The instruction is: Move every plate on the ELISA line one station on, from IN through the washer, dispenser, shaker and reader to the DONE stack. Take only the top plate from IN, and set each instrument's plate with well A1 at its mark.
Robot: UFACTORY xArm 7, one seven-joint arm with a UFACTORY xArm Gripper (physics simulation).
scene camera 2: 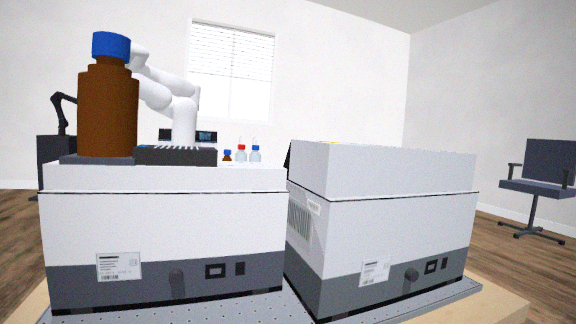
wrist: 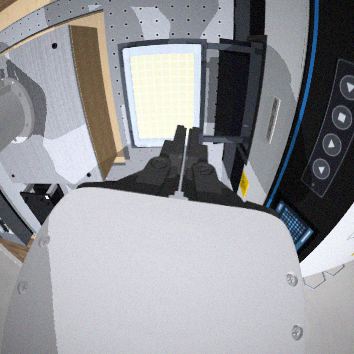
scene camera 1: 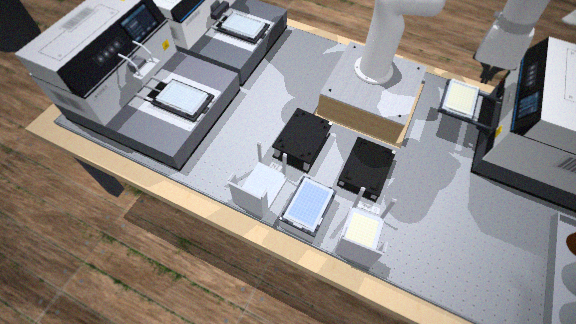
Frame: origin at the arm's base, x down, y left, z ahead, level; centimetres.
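Where they show: gripper, between the fingertips: (wrist: 185, 142) (scene camera 1: 484, 80); arm's base, origin of its link: (wrist: 10, 110) (scene camera 1: 373, 70).
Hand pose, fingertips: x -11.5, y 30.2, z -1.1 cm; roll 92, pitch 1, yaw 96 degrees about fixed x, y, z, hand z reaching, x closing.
Things, the pixels of their top centre, and the offset from my fingertips. "pt": a spot on its surface instead.
- blue-welled plate, centre of its top: (scene camera 1: 309, 202) dx +13.3, dy -24.2, dz +52.2 cm
- DONE holder, centre of its top: (scene camera 1: 372, 213) dx +7.5, dy -9.2, dz +49.1 cm
- reader, a spot on its surface: (wrist: 325, 130) pt dx -2.8, dy +9.3, dz -4.2 cm
- brown bottle, a spot on its surface: (scene camera 2: 107, 110) pt dx -9.4, dy -100.4, dz +0.7 cm
My gripper (scene camera 1: 486, 79) (wrist: 185, 142) is shut and empty, above the near edge of the reader's plate in the wrist view. That yellow-welled plate (scene camera 1: 461, 98) (wrist: 162, 95) lies on the reader's dark carrier. A pale plate (scene camera 1: 183, 96) sits on the left front instrument, and another pale plate (scene camera 1: 243, 26) on the instrument behind it. A blue-welled plate (scene camera 1: 310, 202) lies in a low dark nest between the two stack holders. The IN holder (scene camera 1: 248, 199) has a pale, whitish top inside its posts. A yellow-welled plate (scene camera 1: 362, 229) lies in the DONE holder (scene camera 1: 357, 252). The A1 marks are too small to read.
Two black blocks (scene camera 1: 302, 135) (scene camera 1: 367, 165) stand between the holders and the arm's base (scene camera 1: 350, 95) (wrist: 45, 110). The reader (scene camera 1: 542, 120) (wrist: 325, 130) rises beside the gripper. In scene camera 2, a brown bottle (scene camera 2: 107, 110) stands on an instrument (scene camera 2: 160, 220).
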